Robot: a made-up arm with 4 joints. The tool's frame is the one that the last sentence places. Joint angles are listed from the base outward.
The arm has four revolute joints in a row. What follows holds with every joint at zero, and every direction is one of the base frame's. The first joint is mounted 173 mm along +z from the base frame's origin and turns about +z. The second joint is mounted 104.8 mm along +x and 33.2 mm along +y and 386.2 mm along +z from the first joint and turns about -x. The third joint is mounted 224.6 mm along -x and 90.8 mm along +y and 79.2 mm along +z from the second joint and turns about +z. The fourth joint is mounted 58.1 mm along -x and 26.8 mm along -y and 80.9 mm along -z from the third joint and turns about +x. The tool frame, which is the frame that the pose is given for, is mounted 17.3 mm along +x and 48.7 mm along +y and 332.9 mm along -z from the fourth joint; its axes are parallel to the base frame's.
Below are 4 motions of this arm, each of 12 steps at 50 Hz.
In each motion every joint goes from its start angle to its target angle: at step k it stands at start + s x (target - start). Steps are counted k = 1, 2, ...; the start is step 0. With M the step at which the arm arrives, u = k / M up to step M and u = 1 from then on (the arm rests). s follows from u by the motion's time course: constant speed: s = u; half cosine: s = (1 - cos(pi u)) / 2; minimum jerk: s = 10 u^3 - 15 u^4 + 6 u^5.
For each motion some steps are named. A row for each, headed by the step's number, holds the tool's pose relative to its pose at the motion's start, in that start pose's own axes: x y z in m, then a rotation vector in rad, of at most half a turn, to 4 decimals.
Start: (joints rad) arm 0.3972 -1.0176 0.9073 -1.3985
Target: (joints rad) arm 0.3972 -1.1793 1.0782 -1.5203
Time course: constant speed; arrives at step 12
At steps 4, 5, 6, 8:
4: 0.0242 -0.0059 -0.0015 -0.0086 -0.0629 -0.0343
5: 0.0301 -0.0076 -0.0017 -0.0111 -0.0784 -0.0435
6: 0.0361 -0.0094 -0.0018 -0.0138 -0.0938 -0.0530
8: 0.0479 -0.0134 -0.0018 -0.0196 -0.1245 -0.0729

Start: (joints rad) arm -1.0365 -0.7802 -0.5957 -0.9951
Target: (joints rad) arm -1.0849 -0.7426 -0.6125 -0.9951
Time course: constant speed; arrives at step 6
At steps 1, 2, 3, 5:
1: -0.0003 0.0014 0.0002 -0.0020 0.0027 -0.0115
2: -0.0006 0.0027 0.0004 -0.0040 0.0055 -0.0231
3: -0.0008 0.0041 0.0007 -0.0060 0.0083 -0.0346
5: -0.0014 0.0068 0.0011 -0.0100 0.0140 -0.0577

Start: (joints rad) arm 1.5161 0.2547 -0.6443 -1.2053
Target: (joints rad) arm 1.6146 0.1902 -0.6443 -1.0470
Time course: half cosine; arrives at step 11
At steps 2, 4, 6, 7, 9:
2: 0.0019 0.0052 -0.0005 0.0178 -0.0065 0.0042
4: 0.0069 0.0191 -0.0013 0.0655 -0.0237 0.0159
6: 0.0129 0.0371 -0.0012 0.1277 -0.0456 0.0325
7: 0.0157 0.0458 -0.0006 0.1581 -0.0560 0.0411
9: 0.0195 0.0592 0.0008 0.2052 -0.0719 0.0552

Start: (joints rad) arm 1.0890 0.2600 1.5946 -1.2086
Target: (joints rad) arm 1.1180 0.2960 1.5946 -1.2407
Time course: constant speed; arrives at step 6
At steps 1, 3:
1: 0.0000 -0.0016 -0.0001 -0.0065 -0.0022 0.0073
3: 0.0000 -0.0049 -0.0002 -0.0195 -0.0068 0.0218

